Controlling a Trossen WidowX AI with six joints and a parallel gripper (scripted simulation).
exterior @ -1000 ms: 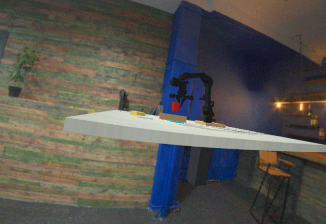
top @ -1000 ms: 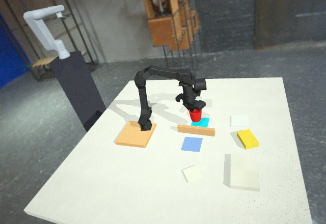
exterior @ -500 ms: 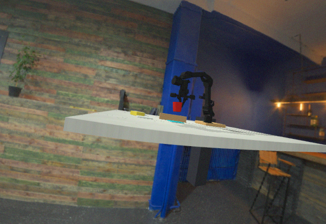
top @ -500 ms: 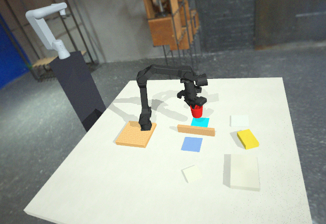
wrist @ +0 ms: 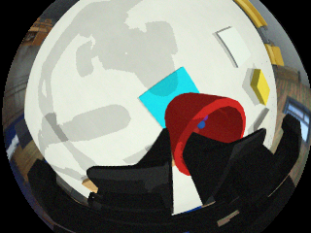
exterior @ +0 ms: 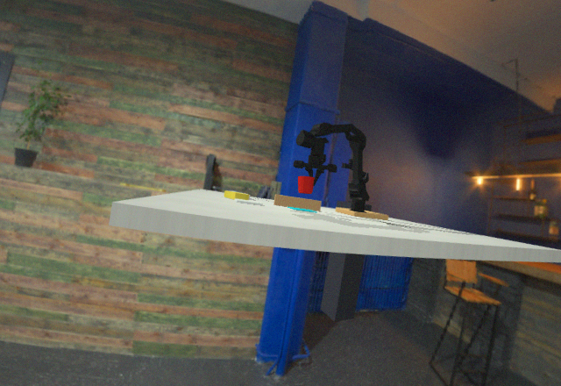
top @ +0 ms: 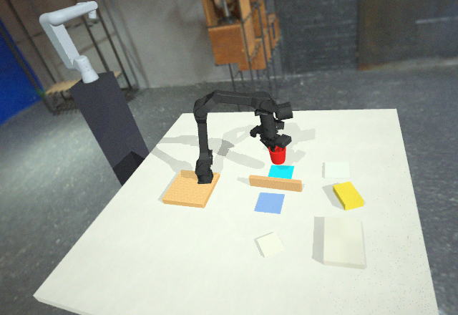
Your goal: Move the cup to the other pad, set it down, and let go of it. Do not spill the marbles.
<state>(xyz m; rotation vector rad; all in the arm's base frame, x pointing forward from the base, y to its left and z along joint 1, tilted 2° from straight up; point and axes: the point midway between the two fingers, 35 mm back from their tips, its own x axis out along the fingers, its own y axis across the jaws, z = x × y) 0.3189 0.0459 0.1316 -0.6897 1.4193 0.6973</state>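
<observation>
My gripper tip is 4 cm to the left of the blue marble, 3 cm short of it and 2 cm above it. From my gripper tip the other things lie so: cyan pad 12 cm below, 2 cm to the right, 2 cm ahead; then wooden bar 11 cm to the right, 10 cm below; then red cup 2 cm to the right, 2 cm ahead.
</observation>
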